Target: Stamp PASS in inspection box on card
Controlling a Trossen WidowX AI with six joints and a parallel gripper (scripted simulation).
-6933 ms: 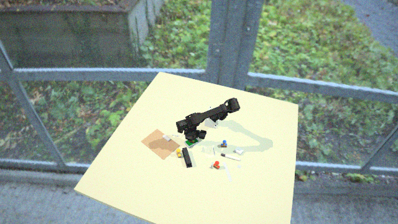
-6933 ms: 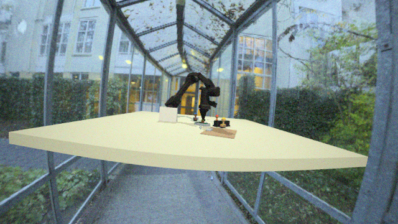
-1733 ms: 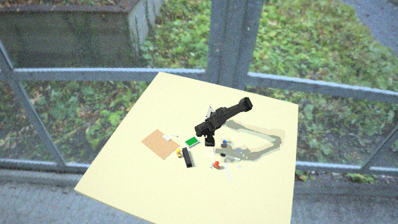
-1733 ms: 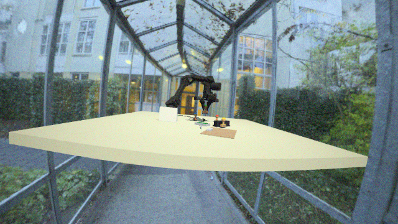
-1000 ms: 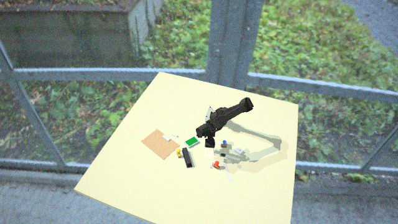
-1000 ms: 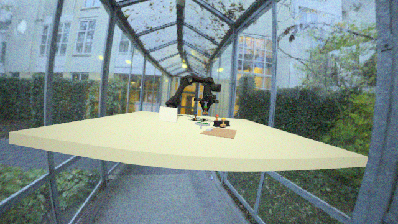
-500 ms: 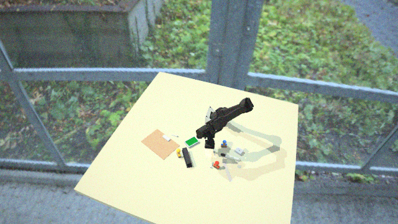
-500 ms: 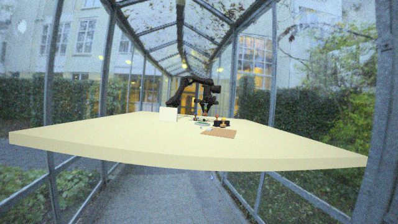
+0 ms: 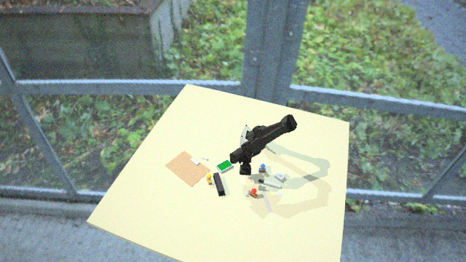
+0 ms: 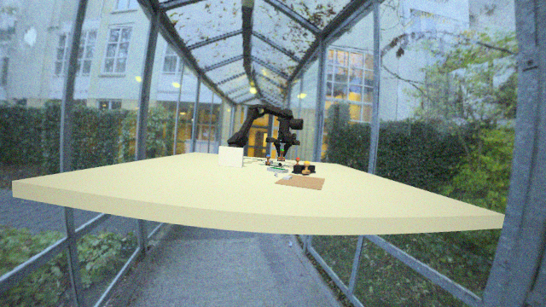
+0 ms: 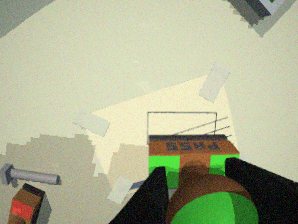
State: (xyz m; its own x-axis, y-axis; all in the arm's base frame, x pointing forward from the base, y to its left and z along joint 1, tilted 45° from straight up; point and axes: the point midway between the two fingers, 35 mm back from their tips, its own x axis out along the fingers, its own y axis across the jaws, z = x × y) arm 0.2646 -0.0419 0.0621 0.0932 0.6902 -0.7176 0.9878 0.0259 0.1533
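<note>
Now: the pale card 1 cm ahead of my gripper tip, 1 cm to the left of it and 7 cm below it. Also, from my gripper tip: green stamp: right at my gripper tip; blue stamp: 6 cm behind, 10 cm to the left, 5 cm below; green ink pad: 4 cm behind, 13 cm to the right, 6 cm below.
</note>
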